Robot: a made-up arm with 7 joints.
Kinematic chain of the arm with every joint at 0, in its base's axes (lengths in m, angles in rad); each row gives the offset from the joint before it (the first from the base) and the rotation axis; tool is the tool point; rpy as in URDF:
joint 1: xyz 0 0 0.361 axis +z
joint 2: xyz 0 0 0 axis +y
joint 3: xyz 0 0 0.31 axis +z
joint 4: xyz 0.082 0 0 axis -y
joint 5: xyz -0.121 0 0.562 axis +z
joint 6: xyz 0 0 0 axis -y
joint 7: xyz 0.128 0 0 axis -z
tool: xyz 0 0 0 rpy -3.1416 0 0
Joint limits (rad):
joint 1: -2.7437..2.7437
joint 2: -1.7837..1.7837
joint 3: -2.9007..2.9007
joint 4: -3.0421..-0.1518
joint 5: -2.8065..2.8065
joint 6: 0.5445..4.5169
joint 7: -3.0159..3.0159
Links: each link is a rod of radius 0.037 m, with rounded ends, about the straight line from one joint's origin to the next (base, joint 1, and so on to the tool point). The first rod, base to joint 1, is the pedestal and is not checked.
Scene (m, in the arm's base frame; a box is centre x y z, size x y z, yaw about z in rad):
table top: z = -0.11
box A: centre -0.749 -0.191 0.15 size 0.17 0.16 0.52 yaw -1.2
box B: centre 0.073 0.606 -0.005 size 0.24 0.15 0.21 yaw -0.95
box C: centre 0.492 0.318 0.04 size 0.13 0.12 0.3 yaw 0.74
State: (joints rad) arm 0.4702 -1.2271 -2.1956 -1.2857 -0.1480 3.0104 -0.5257
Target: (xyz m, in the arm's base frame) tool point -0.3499 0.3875 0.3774
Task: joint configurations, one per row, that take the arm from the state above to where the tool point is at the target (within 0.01 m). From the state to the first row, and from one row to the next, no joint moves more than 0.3 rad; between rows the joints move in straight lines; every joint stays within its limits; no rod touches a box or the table.
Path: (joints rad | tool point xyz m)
1: 0.2533 -1.0938 -2.2209 -1.5457 -0.2259 3.1228 -0.5529 | -0.5201 -0.6788 0.2987
2: 0.0364 -0.9605 -2.2462 -1.8058 -0.3038 3.2352 -0.5800 | -0.5463 -0.5697 0.2798
3: -0.1805 -0.8271 -2.2715 -2.0658 -0.3817 3.3475 -0.6072 | -0.5505 -0.4478 0.2500
4: -0.3974 -0.6938 -2.2968 -2.3258 -0.4597 3.4599 -0.6344 | -0.5269 -0.3203 0.2158
5: -0.6149 -0.4801 -2.4981 -2.3955 -0.2539 3.6244 -0.5982 | -0.5861 -0.0492 0.2365
6: -0.8325 -0.2664 -2.6994 -2.4651 -0.0481 3.7889 -0.5619 | -0.5199 0.2091 0.2975
7: -1.0500 -0.0526 -2.9007 -2.5348 0.1577 3.9534 -0.5257 | -0.3499 0.3875 0.3774

